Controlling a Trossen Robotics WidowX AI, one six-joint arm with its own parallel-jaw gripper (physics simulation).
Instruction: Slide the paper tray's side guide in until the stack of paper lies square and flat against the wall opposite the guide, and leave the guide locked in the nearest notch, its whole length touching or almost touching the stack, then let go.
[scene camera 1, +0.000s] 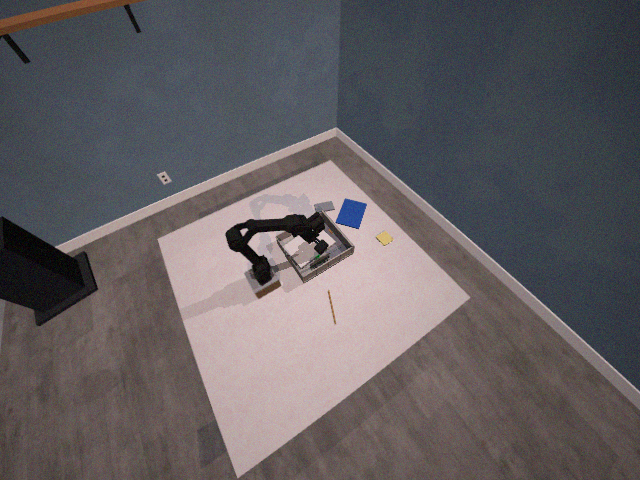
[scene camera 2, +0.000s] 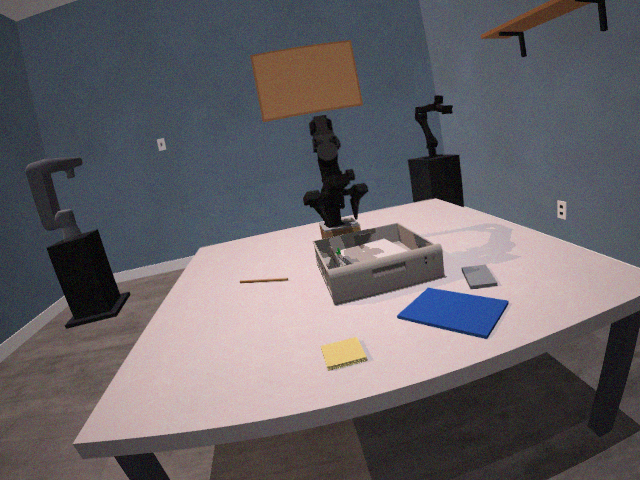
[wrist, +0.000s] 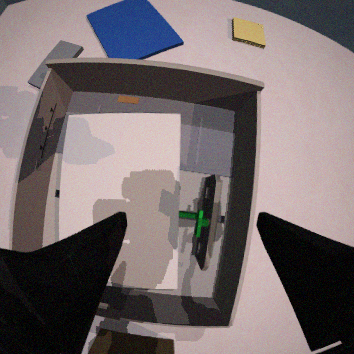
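Seen in the pictures: gripper, fingertip midpoint: (scene camera 1: 317, 243) (scene camera 2: 342, 222) (wrist: 192, 219); arm's base at its link origin: (scene camera 1: 263, 278) (scene camera 2: 334, 224).
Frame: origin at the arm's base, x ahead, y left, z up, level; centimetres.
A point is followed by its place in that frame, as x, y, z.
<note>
The grey paper tray (scene camera 1: 336, 264) @(36.1, -15.9, -7.3) (scene camera 2: 356, 285) @(48.9, -11.2, -4.1) (wrist: 160, 77) @(48.1, -3.7, -1.1) stands on the table. Its white paper stack (scene camera 1: 297, 246) @(25.8, 5.6, -4.3) (scene camera 2: 385, 246) @(27.1, 7.8, -4.2) (wrist: 120, 145) @(39.2, 1.9, -4.2) lies towards the left wall in the wrist view, its edge roughly parallel to that wall; whether it touches is unclear. The dark side guide (scene camera 1: 321, 260) @(30.0, -10.3, -4.1) (wrist: 211, 200) @(31.8, -10.1, -1.2), with green parts, stands near the right wall in the wrist view. A gap separates its bar from the stack; a green piece reaches to the stack's edge. My gripper (scene camera 2: 342, 221) @(31.1, -6.5, 8.0) (wrist: 192, 219) @(31.1, -6.5, 8.0) is open and empty above the tray, its fingertips on either side of the guide in the wrist view.
A blue book (scene camera 1: 351, 213) @(67.7, 3.8, -7.5) (scene camera 2: 454, 311) @(69.4, 3.5, -7.5) (wrist: 135, 29) @(66.2, 2.6, -7.5), a grey block (scene camera 1: 324, 206) @(58.7, 19.6, -7.3) (scene camera 2: 479, 276) @(59.7, 19.0, -7.3) (wrist: 62, 52) @(61.2, 18.1, -7.3) and a yellow pad (scene camera 1: 384, 238) @(68.6, -22.7, -7.3) (scene camera 2: 344, 353) @(70.0, -22.6, -7.3) (wrist: 248, 32) @(68.0, -22.3, -7.3) lie outside the tray. A pencil (scene camera 1: 331, 307) @(17.4, -32.3, -7.6) (scene camera 2: 263, 280) @(18.2, -32.0, -7.7) lies on the table by the guide's side.
</note>
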